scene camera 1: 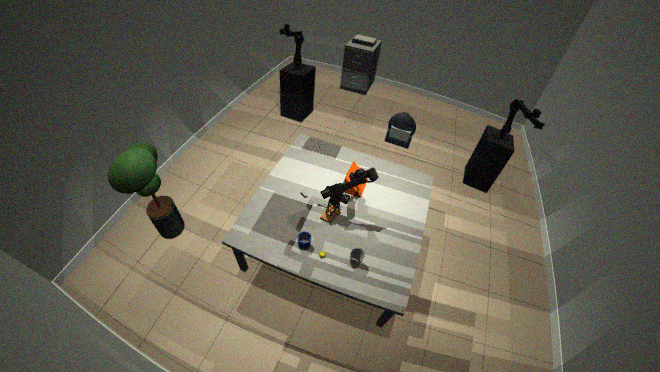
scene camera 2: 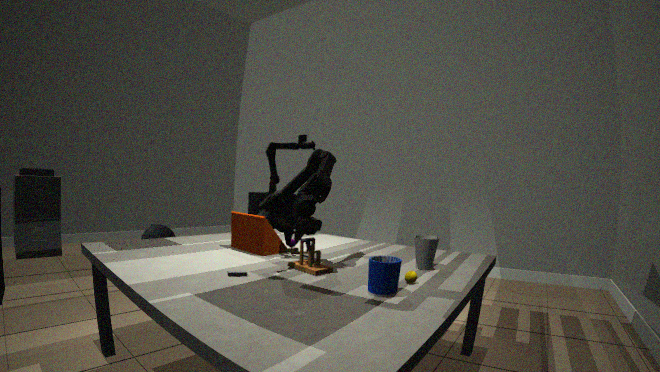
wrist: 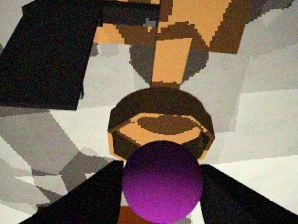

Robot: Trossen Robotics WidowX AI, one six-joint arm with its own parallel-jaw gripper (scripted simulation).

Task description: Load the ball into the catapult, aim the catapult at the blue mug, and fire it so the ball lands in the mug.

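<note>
A wooden catapult [scene camera 2: 310, 266], seen again in the wrist view [wrist: 51, 51], shares the scene with a blue mug [scene camera 2: 383, 274]. The mug is out of frame in the wrist view. A purple ball is held by the gripper [scene camera 2: 291, 244], which the wrist view [wrist: 161, 172] shows too.
</note>
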